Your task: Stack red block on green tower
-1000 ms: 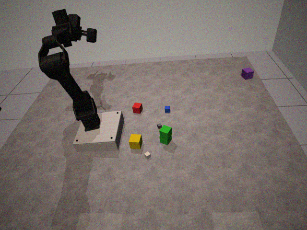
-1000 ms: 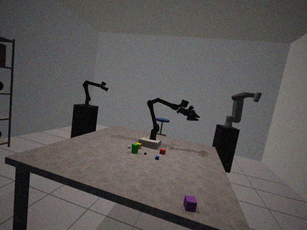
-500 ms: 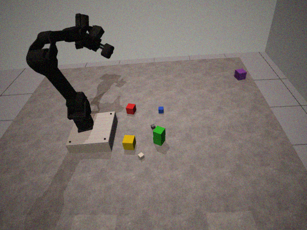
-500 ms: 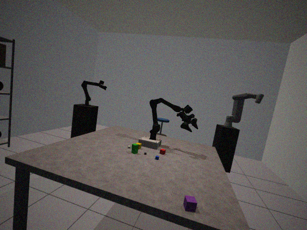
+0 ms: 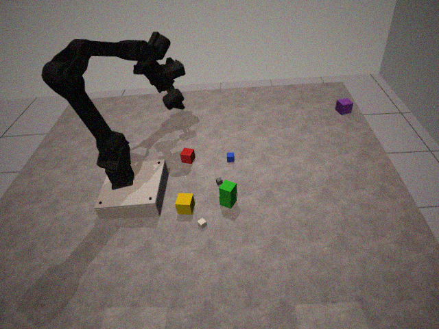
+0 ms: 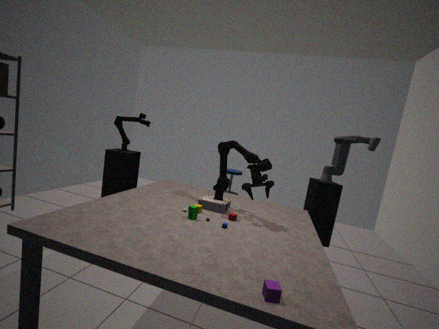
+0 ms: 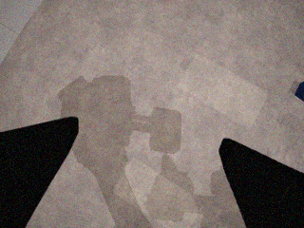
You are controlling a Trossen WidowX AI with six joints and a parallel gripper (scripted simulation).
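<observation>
Right now the red block is 10 mm behind my gripper tip, 140 mm to the right of it and 140 mm below it. Also, from my gripper tip: small blue block: 130 mm ahead, 180 mm to the right, 140 mm below; then yellow block: 40 mm behind, 360 mm to the right, 130 mm below; then small grey block: 80 mm ahead, 280 mm to the right, 150 mm below.
</observation>
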